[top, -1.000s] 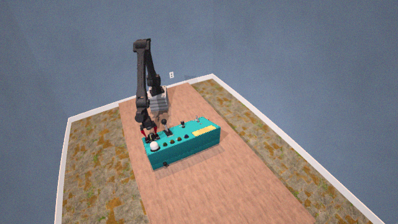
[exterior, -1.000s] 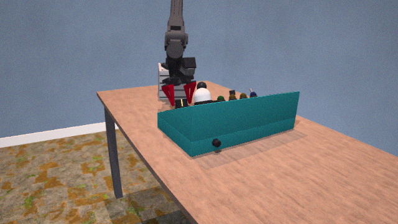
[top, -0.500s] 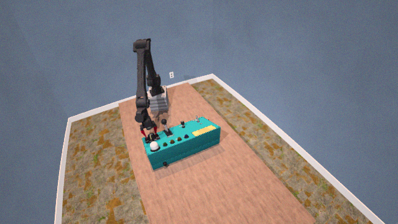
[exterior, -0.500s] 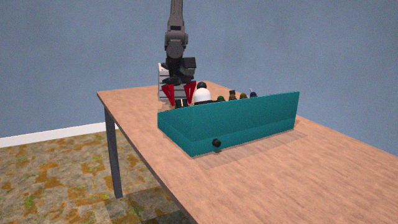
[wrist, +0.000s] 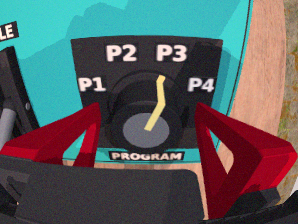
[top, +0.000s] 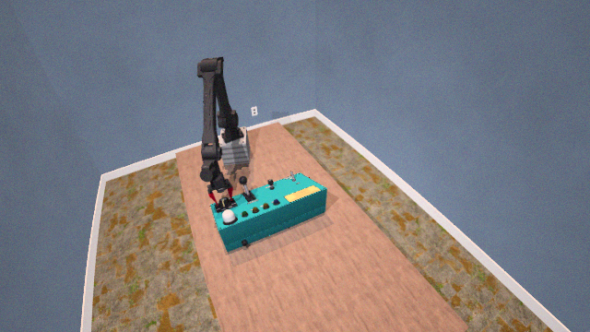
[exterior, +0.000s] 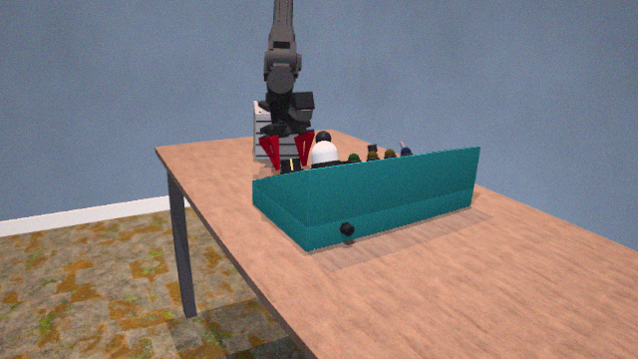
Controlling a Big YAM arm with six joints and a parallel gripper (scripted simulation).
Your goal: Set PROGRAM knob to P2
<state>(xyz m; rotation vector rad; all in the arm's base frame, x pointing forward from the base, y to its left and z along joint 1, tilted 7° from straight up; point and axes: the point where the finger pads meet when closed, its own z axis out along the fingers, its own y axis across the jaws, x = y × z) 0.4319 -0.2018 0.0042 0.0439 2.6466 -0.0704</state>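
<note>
Now: hand 120 mm to the right of the black-ball lever, 20 mm past it and 10 mm below it. Round my hand: teal console 180 mm to the left, 40 mm ahead, 20 mm below; mode knob 240 mm to the left, 10 mm ahead; toggle 360 mm to the left, 10 mm ahead.
</note>
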